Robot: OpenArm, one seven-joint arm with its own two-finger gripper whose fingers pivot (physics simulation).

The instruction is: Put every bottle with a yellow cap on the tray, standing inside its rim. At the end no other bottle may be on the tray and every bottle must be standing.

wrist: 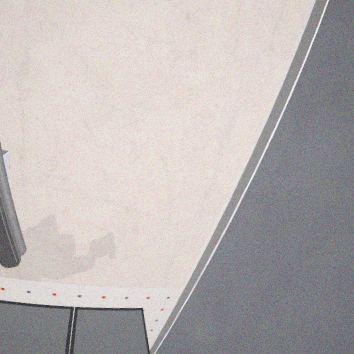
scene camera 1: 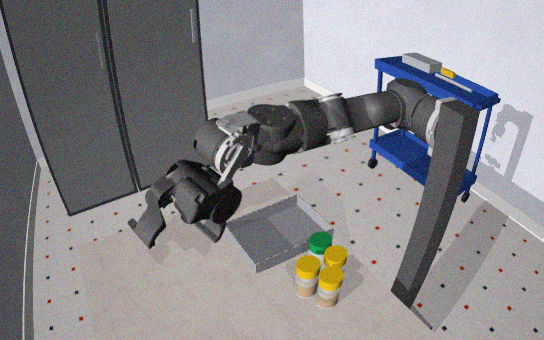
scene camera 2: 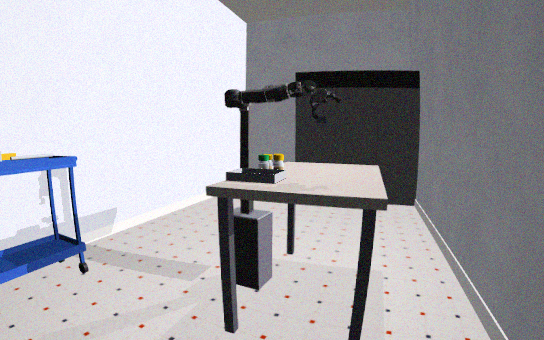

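Observation:
Three yellow-capped bottles stand upright close together on the table beside the tray: one at the left [scene camera 1: 307, 276], one at the front [scene camera 1: 329, 286] and one behind them [scene camera 1: 335, 256]. A green-capped bottle [scene camera 1: 320, 243] [scene camera 2: 263, 161] stands at the back of this group, near the tray's corner. A yellow-capped bottle [scene camera 2: 278, 161] also shows in scene camera 2. The grey tray [scene camera 1: 257, 266] [scene camera 2: 254, 176] lies flat and holds no bottle. My gripper [scene camera 1: 183, 241] [scene camera 2: 330, 109] is open and empty, high above the table, away from the bottles. One finger shows at the wrist view's left edge.
The table [scene camera 1: 200, 300] [scene camera 2: 340, 180] carries the tray and bottles. The arm's dark post [scene camera 1: 435, 210] [scene camera 2: 244, 137] stands beside the table, near the bottles. A blue cart [scene camera 1: 425, 165] [scene camera 2: 40, 162] stands by the wall. A dark cabinet [scene camera 1: 155, 100] [scene camera 2: 357, 145] stands beyond the table.

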